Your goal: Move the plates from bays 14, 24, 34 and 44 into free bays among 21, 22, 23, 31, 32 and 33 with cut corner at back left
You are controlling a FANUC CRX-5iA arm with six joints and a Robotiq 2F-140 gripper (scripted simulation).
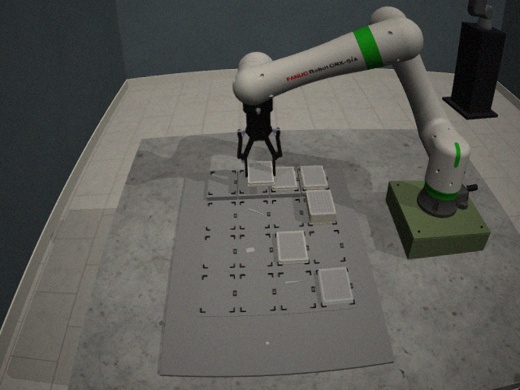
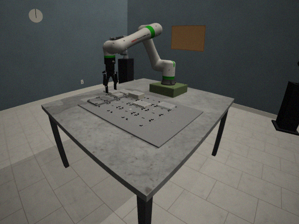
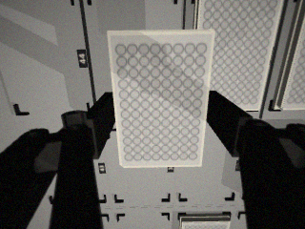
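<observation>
Right now the sealed deep-well block is 160 mm to the left of my hand, 160 mm behind it and 80 mm below it. Round my hand: white pointed piece (430 mm to the left, 90 mm below, 10 mm ahead).
</observation>
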